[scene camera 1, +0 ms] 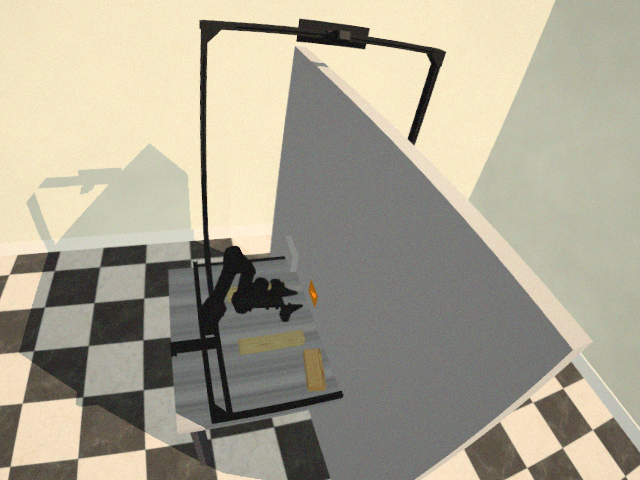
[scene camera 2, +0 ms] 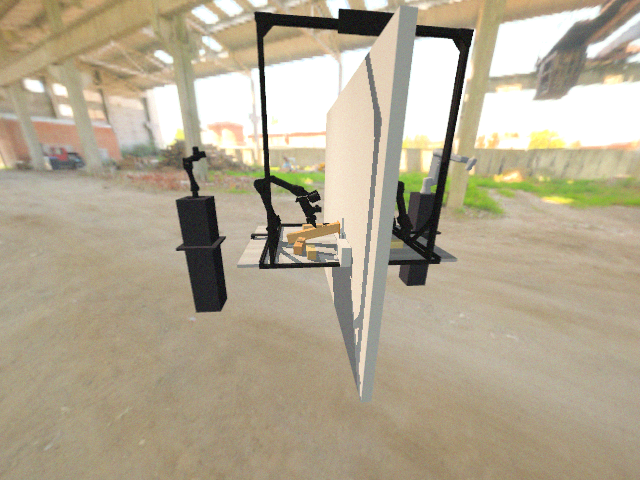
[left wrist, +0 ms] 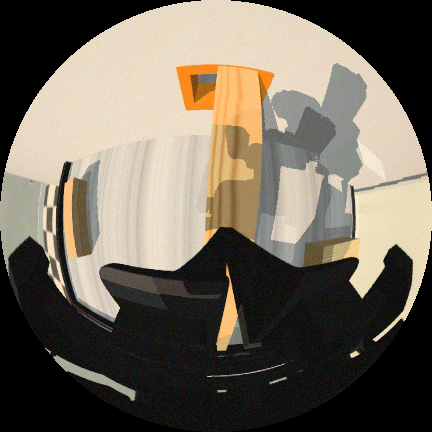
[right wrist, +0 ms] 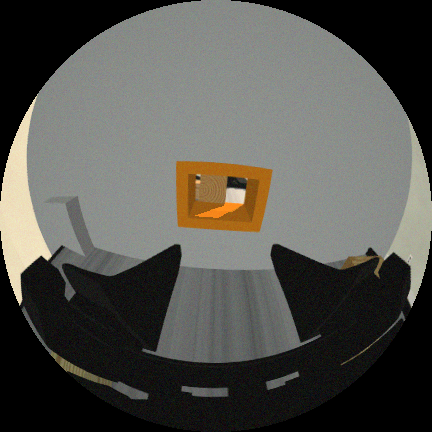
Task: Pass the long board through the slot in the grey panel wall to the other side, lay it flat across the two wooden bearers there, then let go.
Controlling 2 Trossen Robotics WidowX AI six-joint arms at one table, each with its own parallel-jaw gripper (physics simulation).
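Frame: origin at the left arm's base, x back, y down, z right, level; metres.
Seen in the pictures: left gripper, between the fingertips: [scene camera 2: 316, 227] [left wrist: 224, 232]; right gripper, between the fingertips: [scene camera 1: 300, 299] [right wrist: 227, 250]; right arm's base, origin of its link: [scene camera 1: 208, 328] [scene camera 2: 404, 236].
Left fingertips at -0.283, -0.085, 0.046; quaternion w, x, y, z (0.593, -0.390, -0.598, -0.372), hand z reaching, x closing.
Note:
A point is followed by its place in that frame, as x, y, z.
The long board [scene camera 2: 320, 230] @[-0.310, -0.071, 0.068] [left wrist: 235, 100] @[-0.380, -0.108, 0.051] slopes up to the orange-rimmed slot [left wrist: 186, 90] @[-0.430, -0.082, 0.004] [scene camera 1: 311, 285] @[-0.481, -0.093, 0.080] [right wrist: 220, 167] @[-0.485, -0.114, 0.048] in the panel wall [scene camera 1: 387, 258] @[-0.483, -0.627, -0.312] [scene camera 2: 356, 129] @[-0.433, -0.631, 0.368]. Its end grain shows through the slot in the right wrist view; how far it enters is unclear. My left gripper [left wrist: 224, 232] @[-0.283, -0.085, 0.046] [scene camera 2: 312, 222] @[-0.283, -0.085, 0.046] is shut and empty, its fingertips over the board's near part. My right gripper [scene camera 1: 299, 299] @[-0.537, -0.063, 0.039] [right wrist: 227, 250] @[-0.537, -0.063, 0.039] is open and empty on the other side, facing the slot. One bearer [scene camera 1: 271, 342] @[-0.691, -0.024, -0.120] lies below it in scene camera 1; another [scene camera 1: 231, 294] @[-0.805, -0.025, 0.138] is partly hidden behind the arm.
An orange-brown wood block [scene camera 1: 314, 369] @[-0.561, -0.019, -0.263] lies near the panel's foot on the right arm's side. Wood blocks [scene camera 2: 298, 246] @[-0.167, -0.029, 0.240] [scene camera 2: 311, 252] @[-0.236, -0.022, 0.320] [left wrist: 75, 217] @[-0.286, -0.013, -0.226] [left wrist: 332, 250] @[-0.248, -0.031, 0.220] lie around the board on the left arm's side. A pale bracket [scene camera 1: 293, 253] @[-0.502, -0.080, 0.292] [right wrist: 80, 225] @[-0.494, -0.033, 0.270] stands against the panel. A black frame [scene camera 1: 204, 155] @[-0.884, -0.563, 0.342] surrounds the table.

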